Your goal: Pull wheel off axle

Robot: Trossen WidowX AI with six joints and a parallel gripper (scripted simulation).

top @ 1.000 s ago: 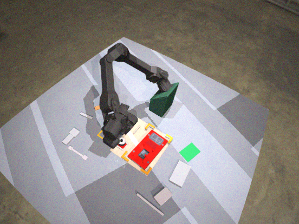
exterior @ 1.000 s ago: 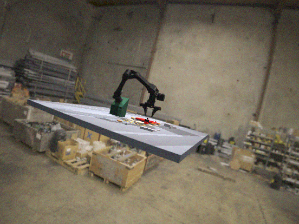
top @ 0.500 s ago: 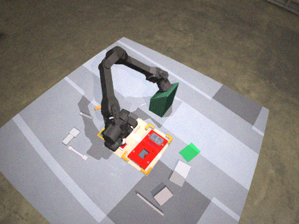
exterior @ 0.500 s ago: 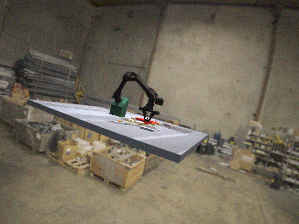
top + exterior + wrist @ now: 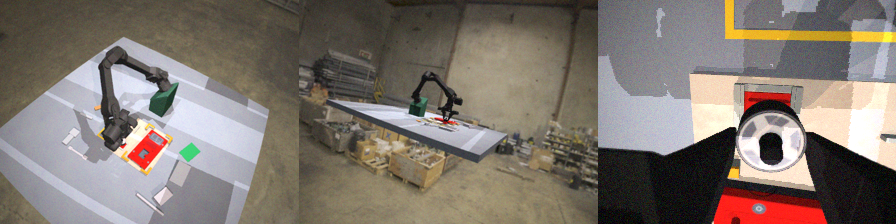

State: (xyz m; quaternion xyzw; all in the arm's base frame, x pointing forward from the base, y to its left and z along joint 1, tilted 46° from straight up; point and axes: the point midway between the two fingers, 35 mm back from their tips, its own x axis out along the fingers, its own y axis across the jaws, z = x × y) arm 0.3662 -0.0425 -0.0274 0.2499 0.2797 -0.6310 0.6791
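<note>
Right now the black-and-white wheel is right at my gripper tip.
</note>
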